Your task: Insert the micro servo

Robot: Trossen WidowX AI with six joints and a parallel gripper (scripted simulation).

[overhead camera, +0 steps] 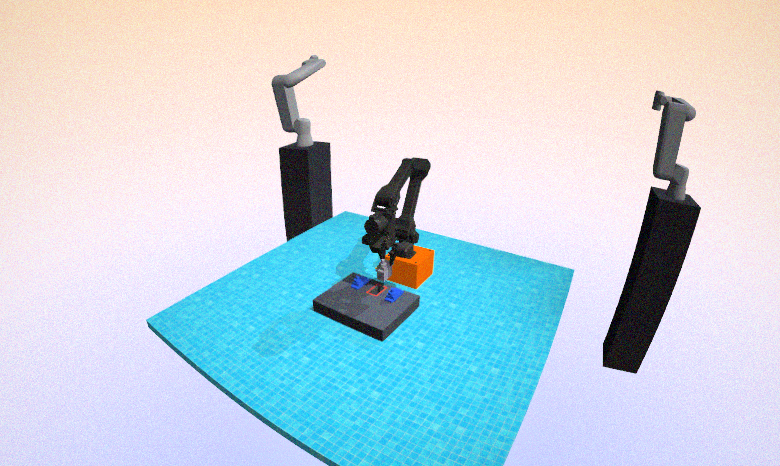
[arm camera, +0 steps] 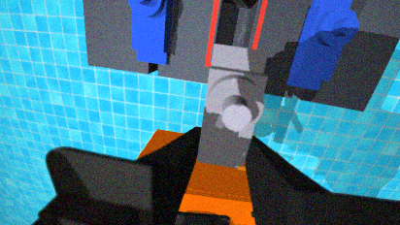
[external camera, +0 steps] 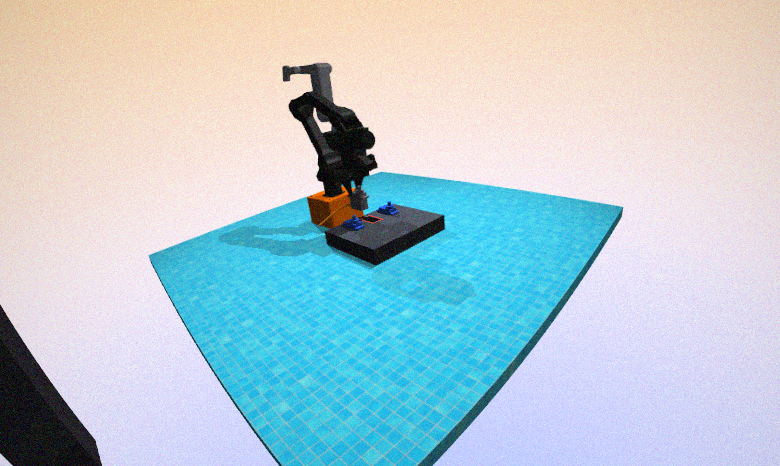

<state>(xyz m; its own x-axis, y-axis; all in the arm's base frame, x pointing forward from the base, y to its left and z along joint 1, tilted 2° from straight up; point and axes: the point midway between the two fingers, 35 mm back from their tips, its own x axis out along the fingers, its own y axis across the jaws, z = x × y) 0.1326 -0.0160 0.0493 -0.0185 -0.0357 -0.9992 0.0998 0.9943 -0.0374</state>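
Right now my gripper tip is 170 mm short of the dark grey deck, 20 mm to the left of it and 100 mm above it.
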